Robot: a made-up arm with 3 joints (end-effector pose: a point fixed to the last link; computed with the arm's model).
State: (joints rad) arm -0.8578 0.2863 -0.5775
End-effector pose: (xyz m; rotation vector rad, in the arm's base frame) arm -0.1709 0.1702 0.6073 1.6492 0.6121 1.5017
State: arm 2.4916 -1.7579 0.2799
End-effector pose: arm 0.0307 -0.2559 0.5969 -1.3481 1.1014 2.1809
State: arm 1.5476 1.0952 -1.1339
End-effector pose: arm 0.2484 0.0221 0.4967 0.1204 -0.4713 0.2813
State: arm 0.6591 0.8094 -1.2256
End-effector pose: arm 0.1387 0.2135 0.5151 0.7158 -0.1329 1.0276
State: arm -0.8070 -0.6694 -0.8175
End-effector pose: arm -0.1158 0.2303 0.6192 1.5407 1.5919 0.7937
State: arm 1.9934 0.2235 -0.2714
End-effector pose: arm 0.2125 -0.0973 0.5815 0.3584 -1.4503 -0.7879
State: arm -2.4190 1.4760 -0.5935
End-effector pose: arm -0.1634 -0.1892 0.5563 -1.4985 -0.2624 -1.6071
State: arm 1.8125 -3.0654 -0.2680
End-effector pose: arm 0.2002 -0.1686 0.4688 -1.8067 -0.4424 1.3542
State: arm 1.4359 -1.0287 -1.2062
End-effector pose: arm 0.2655 -0.0524 0.5889 2.2069 -0.3622 -0.3172
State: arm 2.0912 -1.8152 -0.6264
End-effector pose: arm 0.1446 -0.2363 0.5732 2.5205 -1.1334 -1.4826
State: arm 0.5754 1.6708 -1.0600
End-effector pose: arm 0.1298 0.2114 0.4531 -0.0287 -0.5928 1.3382
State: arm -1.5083 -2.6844 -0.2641
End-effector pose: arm -0.2426 0.1436 0.5233 -0.5507 1.9260 -0.6916
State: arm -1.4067 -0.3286 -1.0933
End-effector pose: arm -0.2249 0.0940 0.6492 1.2180 2.1140 1.6933
